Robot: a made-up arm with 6 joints. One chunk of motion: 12 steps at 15 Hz.
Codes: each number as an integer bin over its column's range. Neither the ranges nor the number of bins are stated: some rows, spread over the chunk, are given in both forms.
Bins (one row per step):
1: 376 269 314 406 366 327
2: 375 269 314 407 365 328
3: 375 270 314 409 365 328
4: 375 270 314 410 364 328
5: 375 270 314 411 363 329
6: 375 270 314 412 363 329
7: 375 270 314 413 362 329
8: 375 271 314 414 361 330
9: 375 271 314 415 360 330
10: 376 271 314 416 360 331
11: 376 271 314 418 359 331
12: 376 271 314 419 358 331
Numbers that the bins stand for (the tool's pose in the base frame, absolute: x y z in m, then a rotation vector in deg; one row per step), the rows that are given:
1: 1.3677 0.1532 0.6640 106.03 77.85 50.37
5: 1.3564 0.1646 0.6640 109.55 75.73 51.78
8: 1.3564 0.1759 0.6640 111.66 74.32 52.49
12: 1.3677 0.1759 0.6640 115.19 72.21 53.19
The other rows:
2: 1.3564 0.1532 0.6640 106.73 77.14 51.08
3: 1.3564 0.1646 0.6640 108.14 77.14 51.08
4: 1.3564 0.1646 0.6640 108.85 76.44 51.08
6: 1.3564 0.1646 0.6640 110.25 75.73 51.78
7: 1.3564 0.1646 0.6640 110.96 75.03 51.78
9: 1.3564 0.1759 0.6640 112.37 73.62 52.49
10: 1.3677 0.1759 0.6640 113.07 73.62 53.19
11: 1.3677 0.1759 0.6640 114.48 72.92 53.19

